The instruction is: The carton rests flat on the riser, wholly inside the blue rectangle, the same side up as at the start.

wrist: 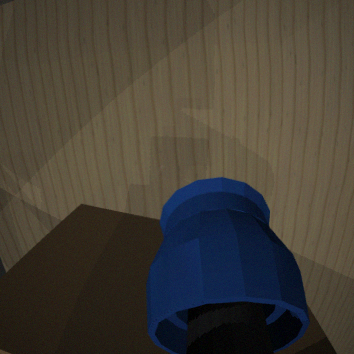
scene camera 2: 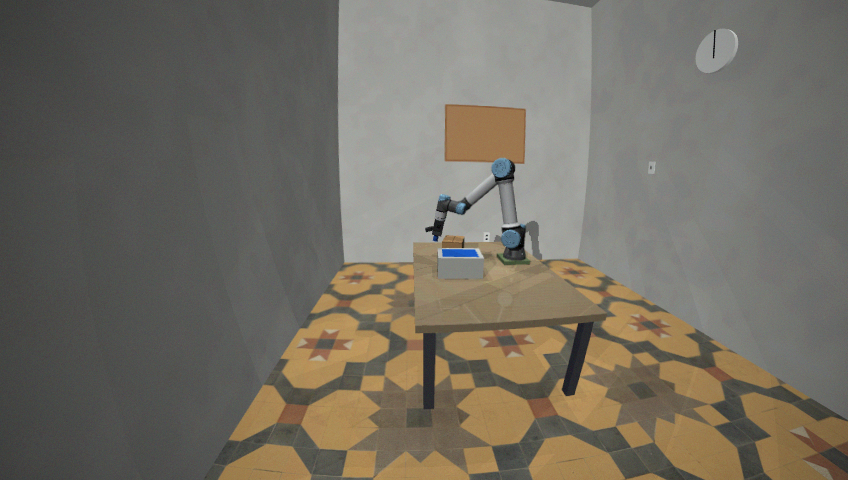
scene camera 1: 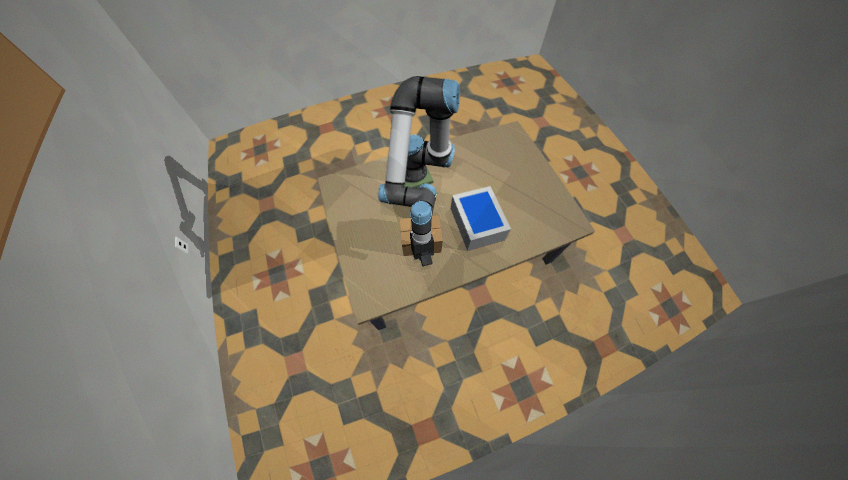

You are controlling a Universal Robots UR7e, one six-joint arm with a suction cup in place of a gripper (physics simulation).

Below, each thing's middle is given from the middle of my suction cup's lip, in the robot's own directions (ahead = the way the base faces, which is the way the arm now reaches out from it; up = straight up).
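Brown carton (wrist: 86,278): 3 cm to the left of my suction cup, 12 cm behind, 5 cm below. Grey riser (scene camera 2: 452,263): 6 cm below my suction cup, 32 cm to the left, 14 cm behind.
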